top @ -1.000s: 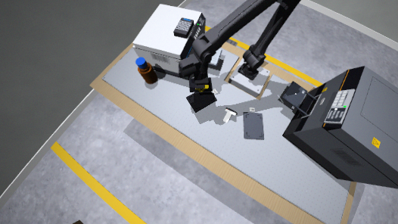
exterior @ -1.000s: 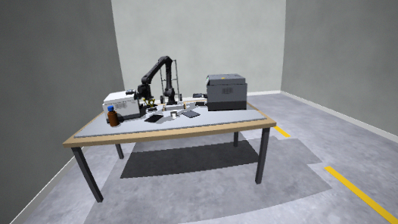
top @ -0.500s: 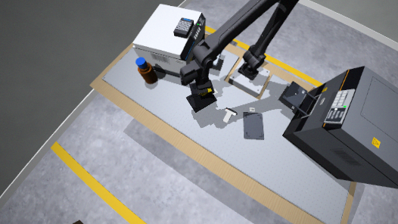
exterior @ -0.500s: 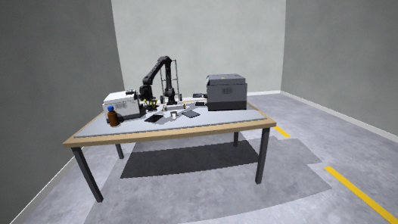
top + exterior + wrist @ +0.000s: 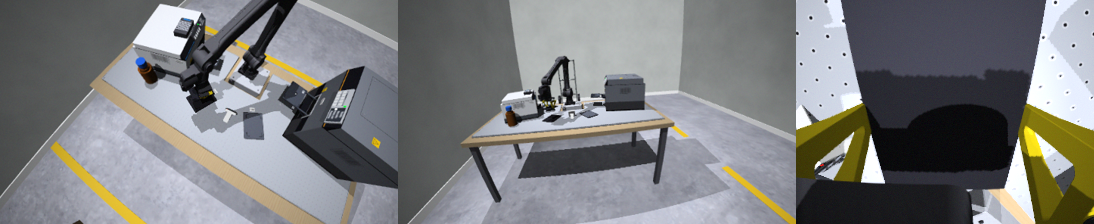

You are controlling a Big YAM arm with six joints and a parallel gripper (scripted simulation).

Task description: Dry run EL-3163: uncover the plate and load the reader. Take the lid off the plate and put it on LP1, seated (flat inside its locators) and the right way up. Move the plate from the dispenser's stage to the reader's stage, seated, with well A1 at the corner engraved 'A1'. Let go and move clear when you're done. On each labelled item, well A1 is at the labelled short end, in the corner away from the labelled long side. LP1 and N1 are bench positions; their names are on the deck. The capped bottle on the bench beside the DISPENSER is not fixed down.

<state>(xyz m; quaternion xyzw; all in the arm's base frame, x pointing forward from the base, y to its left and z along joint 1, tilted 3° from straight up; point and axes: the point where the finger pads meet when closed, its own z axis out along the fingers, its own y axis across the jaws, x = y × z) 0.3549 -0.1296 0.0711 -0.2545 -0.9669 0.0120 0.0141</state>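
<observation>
Right now my hand is 1 cm past the black bench pad and 12 cm above it. Round my hand: white well plate: 27 cm behind, 12 cm to the right, 3 cm below; brown capped bottle: 9 cm ahead, 37 cm to the right, 1 cm below; glossy lid: right at my hand.
</observation>
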